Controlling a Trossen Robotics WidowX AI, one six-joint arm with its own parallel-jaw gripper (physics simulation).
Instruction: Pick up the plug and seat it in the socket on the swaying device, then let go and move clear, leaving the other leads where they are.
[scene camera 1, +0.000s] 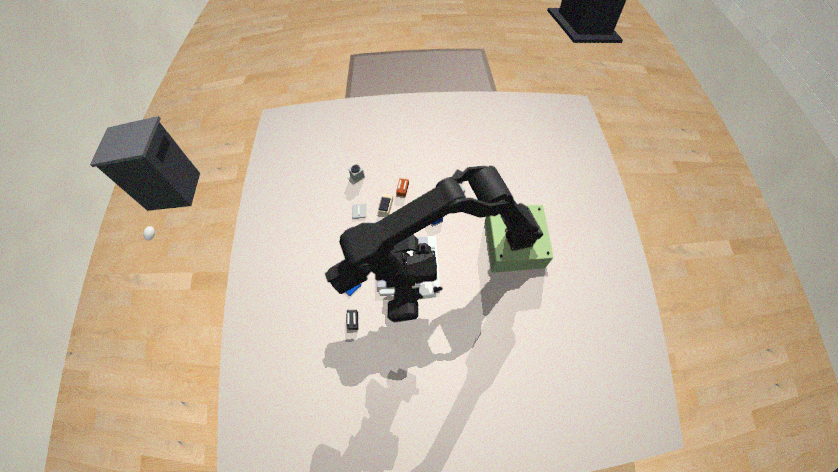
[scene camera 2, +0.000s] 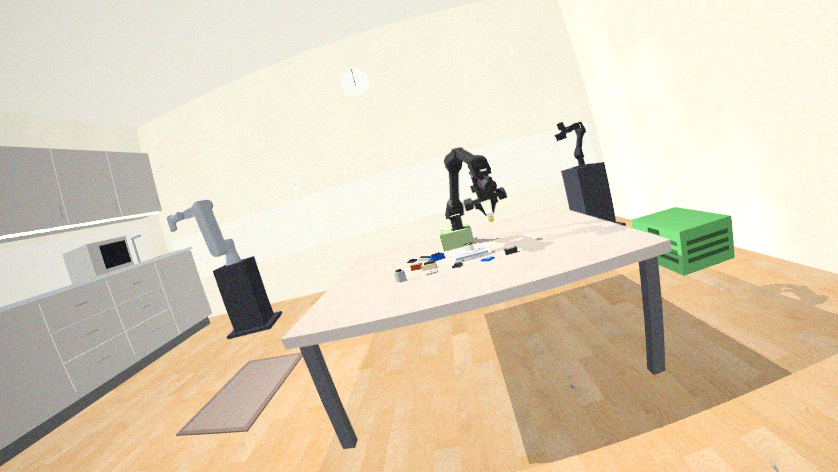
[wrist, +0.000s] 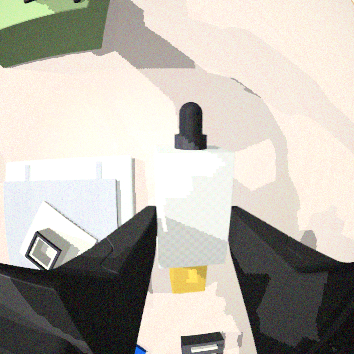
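Observation:
My gripper (scene camera 2: 491, 212) (wrist: 192, 214) is shut on the plug, a white block (wrist: 194, 200) (scene camera 1: 426, 289) with a black cable boot at one end and a yellow tip (scene camera 2: 490, 218) at the other. The plug is held above the table. The swaying device (wrist: 87, 192) (scene camera 2: 472, 253) has a pale plate over a white base. On it sits a turned white block with a dark-rimmed square socket (wrist: 44, 251). In the wrist view the socket is left of and apart from the plug, partly beside the left finger. The arm covers much of the device in the first scene view.
A dark grey connector (scene camera 1: 351, 319) (scene camera 2: 510, 250) (wrist: 201, 345) and a blue piece (scene camera 1: 353, 289) (scene camera 2: 487, 258) lie near the device. An orange-red connector (scene camera 1: 402, 187), a beige one (scene camera 1: 384, 204), a light grey piece (scene camera 1: 358, 211) and a grey holder (scene camera 1: 355, 172) lie farther off. The arm stands on a green box (scene camera 1: 520, 265).

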